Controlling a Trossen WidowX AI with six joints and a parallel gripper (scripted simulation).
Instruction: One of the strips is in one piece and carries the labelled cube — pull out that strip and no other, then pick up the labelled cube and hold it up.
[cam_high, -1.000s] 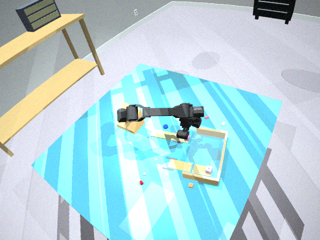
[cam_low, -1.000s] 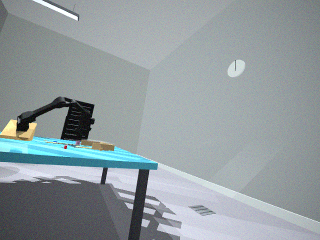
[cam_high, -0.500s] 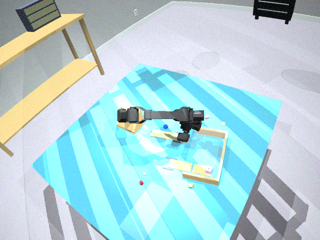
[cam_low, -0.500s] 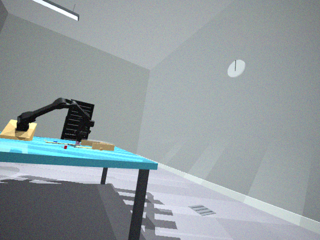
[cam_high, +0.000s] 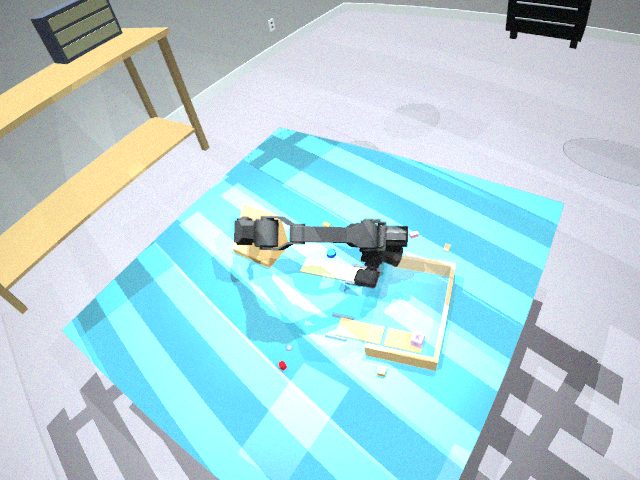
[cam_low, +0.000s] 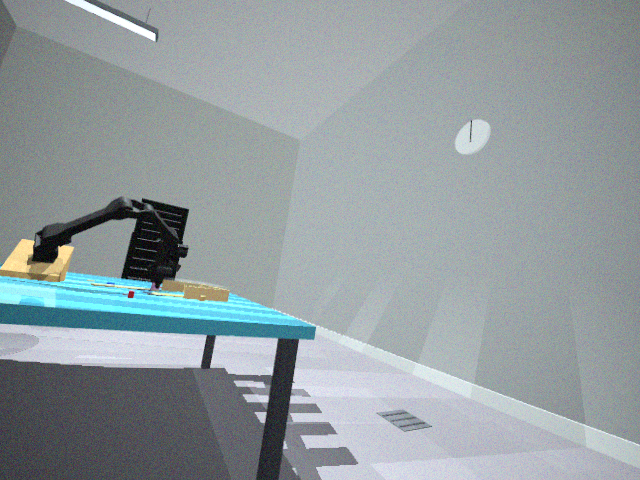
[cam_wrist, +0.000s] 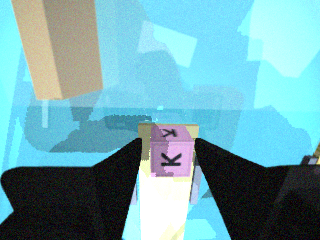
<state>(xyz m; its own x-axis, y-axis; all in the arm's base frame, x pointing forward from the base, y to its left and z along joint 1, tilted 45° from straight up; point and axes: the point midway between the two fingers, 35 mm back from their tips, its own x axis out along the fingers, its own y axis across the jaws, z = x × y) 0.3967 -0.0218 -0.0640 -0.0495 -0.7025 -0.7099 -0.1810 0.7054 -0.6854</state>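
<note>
The strip is 110 mm behind my gripper tip, 20 mm to the right of it and 10 mm below it. The rest, counted from my gripper tip: pink block (210 mm to the left, 50 mm ahead, 10 mm below); then blue disc (170 mm behind, 40 mm to the left, 10 mm below); then tan cube (270 mm to the right, 150 mm ahead).
</note>
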